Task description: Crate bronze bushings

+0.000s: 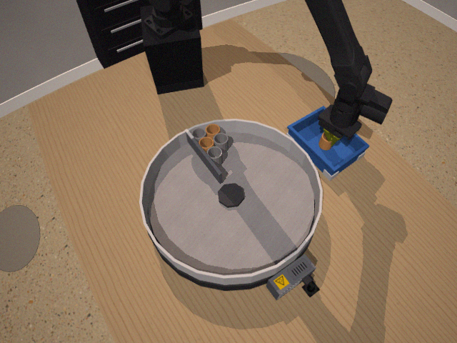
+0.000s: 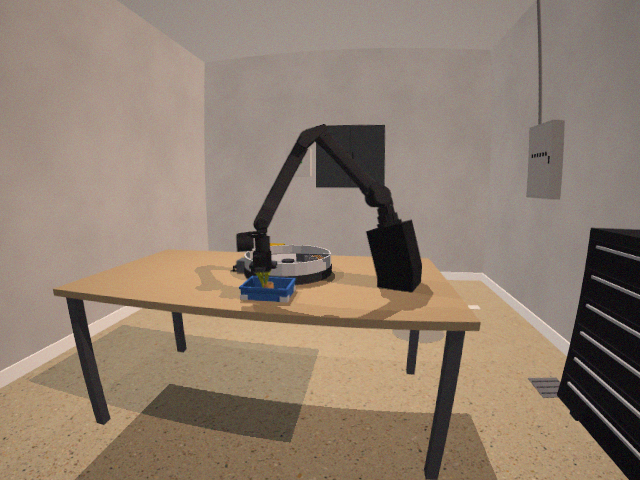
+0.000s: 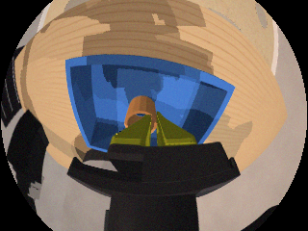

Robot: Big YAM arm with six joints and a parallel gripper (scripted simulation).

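Right now my hand is 2 cm past the crate and 1 cm above it. From my hand the other things lie so: grey turning table 33 cm to the right, 7 cm behind, 2 cm above.
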